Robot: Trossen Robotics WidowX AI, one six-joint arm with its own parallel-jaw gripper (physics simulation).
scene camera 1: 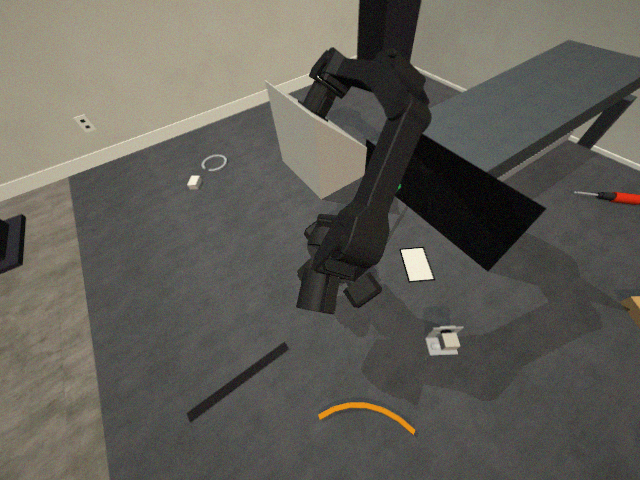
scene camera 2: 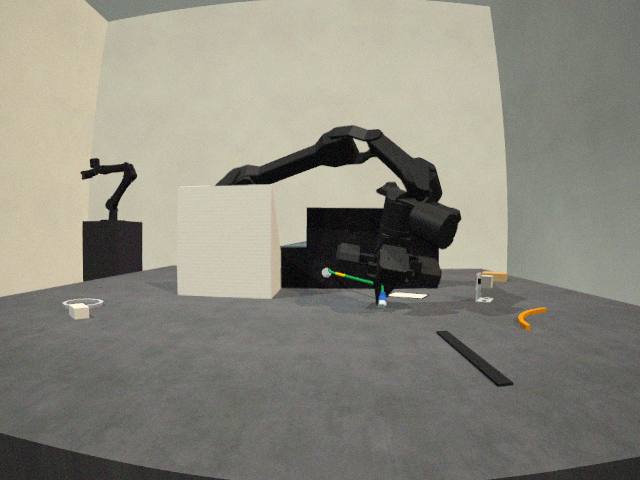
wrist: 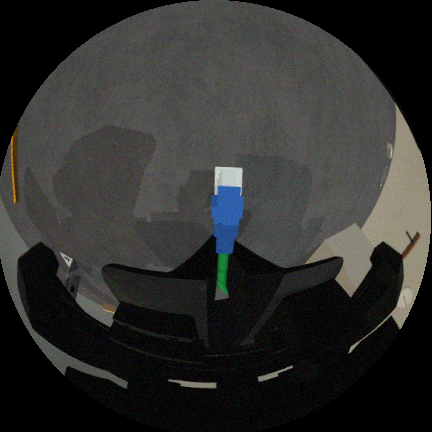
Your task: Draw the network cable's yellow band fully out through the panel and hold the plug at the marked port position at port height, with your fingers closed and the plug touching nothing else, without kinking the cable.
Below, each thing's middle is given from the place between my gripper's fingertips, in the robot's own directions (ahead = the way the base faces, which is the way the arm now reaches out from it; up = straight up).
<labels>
I see the blue plug (wrist: 226,202) 40 mm to the right of my hand and 20 mm above it. Round my hand: black-edged white card (scene camera 1: 415,260) (70 mm ahead, 130 mm to the left); dark strip (scene camera 1: 248,373) (80 mm ahead, 290 mm to the right).
</labels>
